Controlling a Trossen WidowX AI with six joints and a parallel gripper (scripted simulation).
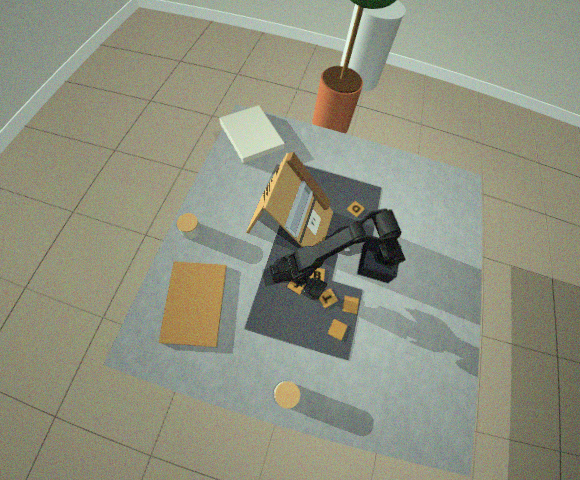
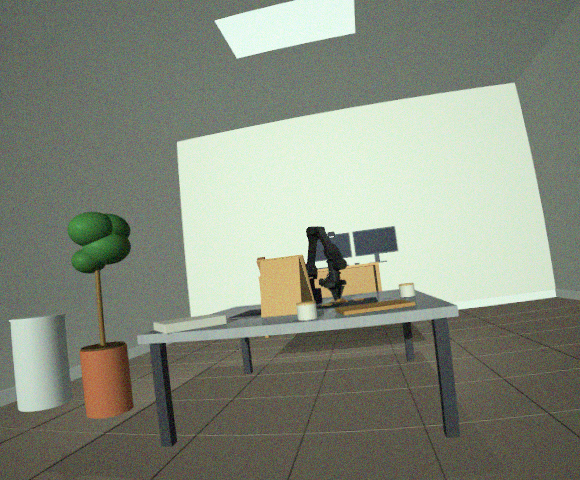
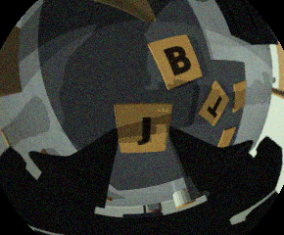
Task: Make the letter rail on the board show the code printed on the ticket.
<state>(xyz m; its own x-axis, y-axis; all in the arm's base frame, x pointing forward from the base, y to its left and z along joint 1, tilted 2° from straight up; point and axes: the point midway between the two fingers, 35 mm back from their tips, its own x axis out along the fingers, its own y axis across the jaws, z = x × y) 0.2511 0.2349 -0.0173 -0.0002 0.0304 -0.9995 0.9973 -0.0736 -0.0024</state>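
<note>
Right now my gripper tip is 240 mm to the left of the ticket, 60 mm below it and 60 mm short of it. Round my gripper tip: flat orange panel 300 mm ahead, 240 mm to the left, 20 mm below; then dark mat 190 mm to the right, 50 mm behind, 30 mm below; then letter tile right at my gripper tip.
</note>
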